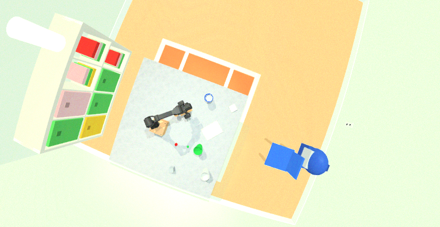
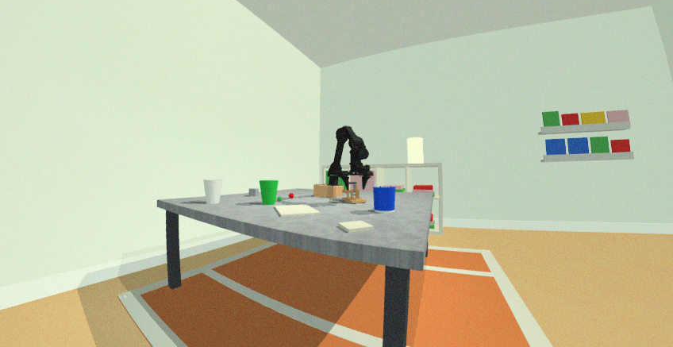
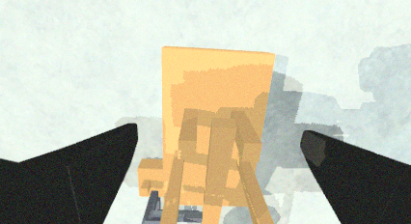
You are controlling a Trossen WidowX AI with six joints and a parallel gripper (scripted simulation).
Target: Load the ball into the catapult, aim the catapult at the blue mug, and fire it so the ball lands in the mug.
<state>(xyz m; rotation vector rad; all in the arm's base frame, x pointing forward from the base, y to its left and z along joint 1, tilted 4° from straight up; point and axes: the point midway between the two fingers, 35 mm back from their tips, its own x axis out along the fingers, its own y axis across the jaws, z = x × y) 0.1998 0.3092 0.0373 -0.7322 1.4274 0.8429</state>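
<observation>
Right now the red ball is 420 mm to the right of my gripper tip, 90 mm ahead of it and 50 mm below it. Round my gripper tip: wooden catapult: 60 mm to the right, 50 mm behind, 20 mm below; then blue mug: 230 mm to the left, 150 mm ahead, 40 mm below; then large white pad: 360 mm ahead, 70 mm to the right, 60 mm below.
</observation>
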